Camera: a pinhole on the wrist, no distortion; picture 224 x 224 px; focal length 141.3 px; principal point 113.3 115.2 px. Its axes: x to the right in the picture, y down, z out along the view. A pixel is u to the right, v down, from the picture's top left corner.
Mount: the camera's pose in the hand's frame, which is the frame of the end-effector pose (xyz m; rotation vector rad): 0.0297 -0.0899 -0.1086 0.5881 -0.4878 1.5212
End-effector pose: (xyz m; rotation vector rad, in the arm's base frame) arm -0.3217 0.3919 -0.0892 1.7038 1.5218 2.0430
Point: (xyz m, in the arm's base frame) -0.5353 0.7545 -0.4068
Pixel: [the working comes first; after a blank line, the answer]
In the camera's frame: -0.2000 -0.0200 0.4262

47 109
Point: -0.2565 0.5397 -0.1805
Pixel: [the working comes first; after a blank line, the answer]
In the camera's frame: 0.1524 0.0439 0.2097

216 145
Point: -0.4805 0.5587 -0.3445
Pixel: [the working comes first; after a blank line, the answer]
In the camera's frame: -0.1227 0.0638 0.2467

43 152
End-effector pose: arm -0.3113 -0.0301 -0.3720 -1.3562 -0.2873 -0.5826
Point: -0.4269 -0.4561 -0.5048
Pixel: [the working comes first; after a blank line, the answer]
In the camera's frame: -0.1476 0.0754 -0.3339

behind the camera
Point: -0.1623 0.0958 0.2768
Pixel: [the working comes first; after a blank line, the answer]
In the camera's frame: -0.0292 -0.3653 0.5477

106 21
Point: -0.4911 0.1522 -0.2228
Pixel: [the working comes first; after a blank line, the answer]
In the camera's frame: 0.0960 0.1618 0.2881

160 195
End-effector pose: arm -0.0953 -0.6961 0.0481 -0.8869 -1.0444 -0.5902
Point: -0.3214 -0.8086 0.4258
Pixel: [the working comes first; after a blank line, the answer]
In the camera's frame: -0.0799 -0.2037 0.3466

81 32
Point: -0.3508 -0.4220 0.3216
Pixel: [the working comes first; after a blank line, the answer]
In the camera's frame: 0.2897 -0.0840 0.4480

205 89
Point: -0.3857 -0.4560 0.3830
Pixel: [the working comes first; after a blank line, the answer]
In the camera's frame: 0.2399 -0.1237 0.4937

182 80
